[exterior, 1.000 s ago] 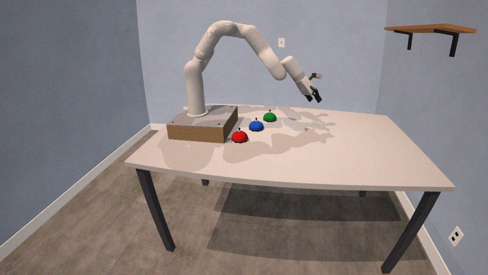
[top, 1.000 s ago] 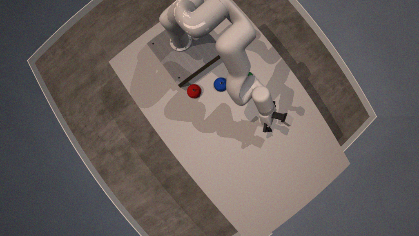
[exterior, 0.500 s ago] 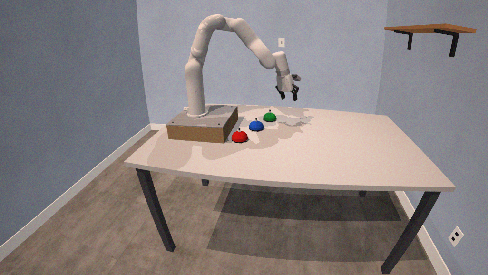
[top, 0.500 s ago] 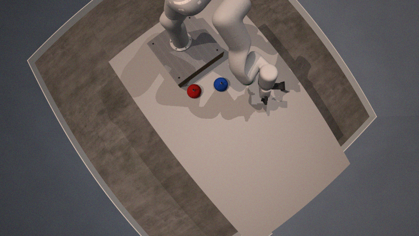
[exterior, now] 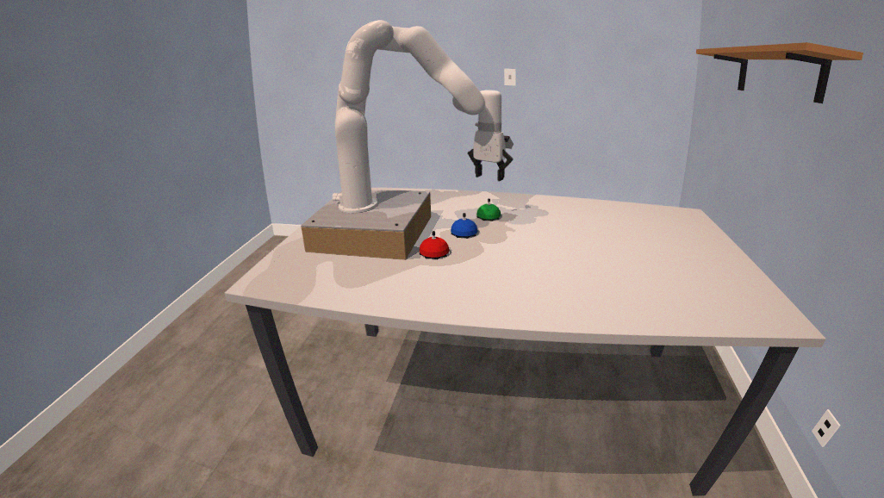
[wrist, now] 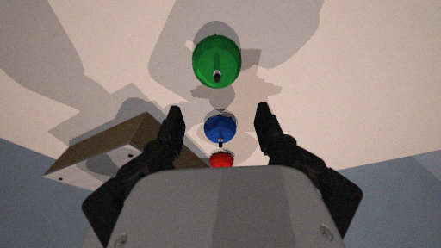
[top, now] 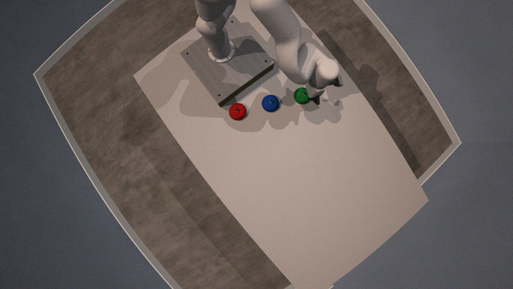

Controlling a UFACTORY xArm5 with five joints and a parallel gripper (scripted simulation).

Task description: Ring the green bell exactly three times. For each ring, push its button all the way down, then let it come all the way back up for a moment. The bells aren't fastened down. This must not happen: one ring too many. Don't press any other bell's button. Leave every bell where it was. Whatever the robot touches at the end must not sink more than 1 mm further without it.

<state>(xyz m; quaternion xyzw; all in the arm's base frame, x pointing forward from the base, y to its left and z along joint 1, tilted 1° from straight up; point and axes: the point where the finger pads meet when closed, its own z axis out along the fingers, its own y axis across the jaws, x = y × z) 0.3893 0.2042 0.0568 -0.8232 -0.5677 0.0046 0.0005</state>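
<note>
The green bell lies 110 mm below my hand. Round my hand: blue bell: 150 mm to the right, 110 mm below, 60 mm behind; red bell: 300 mm to the right, 120 mm behind, 110 mm below.
</note>
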